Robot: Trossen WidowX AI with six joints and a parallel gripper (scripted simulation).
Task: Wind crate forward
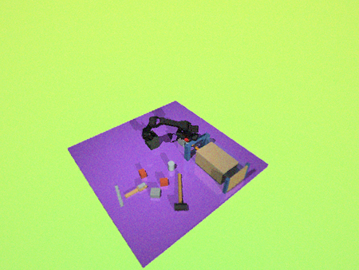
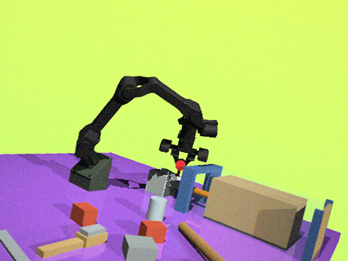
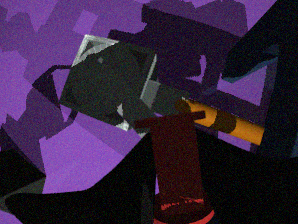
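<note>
Now: the winch handle 30 mm behind my gripper tip and 30 mm below it. Round my gripper tip: red knob: 10 mm ahead, 10 mm to the right; grey winch: 100 mm behind, 20 mm to the left, 100 mm below; grey block: 220 mm ahead, 510 mm to the right, 110 mm below.
</note>
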